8 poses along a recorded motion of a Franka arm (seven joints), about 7 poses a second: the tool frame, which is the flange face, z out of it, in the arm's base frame.
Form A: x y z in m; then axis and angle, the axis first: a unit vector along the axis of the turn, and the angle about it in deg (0 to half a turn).
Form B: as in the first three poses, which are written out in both.
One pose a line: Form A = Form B
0.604 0.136 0.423 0.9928 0.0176 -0.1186 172.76 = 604 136 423 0.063 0.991 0.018 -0.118
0.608 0.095 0.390 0.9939 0.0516 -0.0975 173.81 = 608 95 390 0.054 0.992 0.052 -0.097
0.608 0.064 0.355 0.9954 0.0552 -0.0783 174.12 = 608 64 355 0.051 0.994 0.055 -0.078
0.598 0.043 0.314 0.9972 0.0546 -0.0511 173.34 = 598 43 314 0.058 0.996 0.055 -0.051
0.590 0.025 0.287 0.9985 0.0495 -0.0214 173.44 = 590 25 287 0.057 0.997 0.049 -0.021
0.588 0.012 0.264 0.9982 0.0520 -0.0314 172.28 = 588 12 264 0.067 0.996 0.052 -0.031
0.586 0.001 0.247 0.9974 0.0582 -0.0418 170.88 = 586 1 247 0.080 0.994 0.058 -0.042
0.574 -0.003 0.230 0.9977 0.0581 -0.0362 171.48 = 574 -3 230 0.074 0.995 0.058 -0.036
